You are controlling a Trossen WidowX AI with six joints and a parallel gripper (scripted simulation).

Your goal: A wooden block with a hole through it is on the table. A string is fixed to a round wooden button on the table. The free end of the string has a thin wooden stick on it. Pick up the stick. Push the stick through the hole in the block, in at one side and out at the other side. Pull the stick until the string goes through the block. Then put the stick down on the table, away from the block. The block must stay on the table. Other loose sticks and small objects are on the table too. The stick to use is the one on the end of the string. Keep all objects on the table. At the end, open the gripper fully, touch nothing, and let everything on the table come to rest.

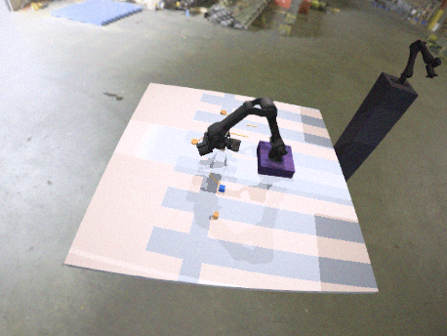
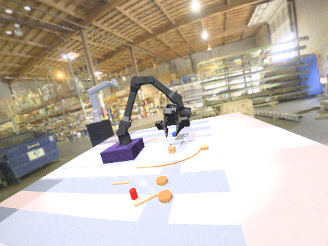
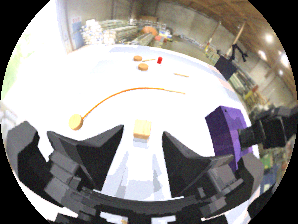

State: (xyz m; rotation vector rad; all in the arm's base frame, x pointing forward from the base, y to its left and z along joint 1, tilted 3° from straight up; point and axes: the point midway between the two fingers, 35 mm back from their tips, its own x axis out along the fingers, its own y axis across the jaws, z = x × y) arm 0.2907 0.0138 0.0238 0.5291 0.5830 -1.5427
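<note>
Right now the wooden block is 6 cm below my gripper tip and 2 cm to the right of it. From my gripper tip the other things lie so: red peg: 35 cm to the right, 6 cm below, 4 cm behind; then blue cube: 26 cm to the left, 6 cm below, 5 cm behind; then round wooden button: 16 cm ahead, 7 cm below, 1 cm to the right.
</note>
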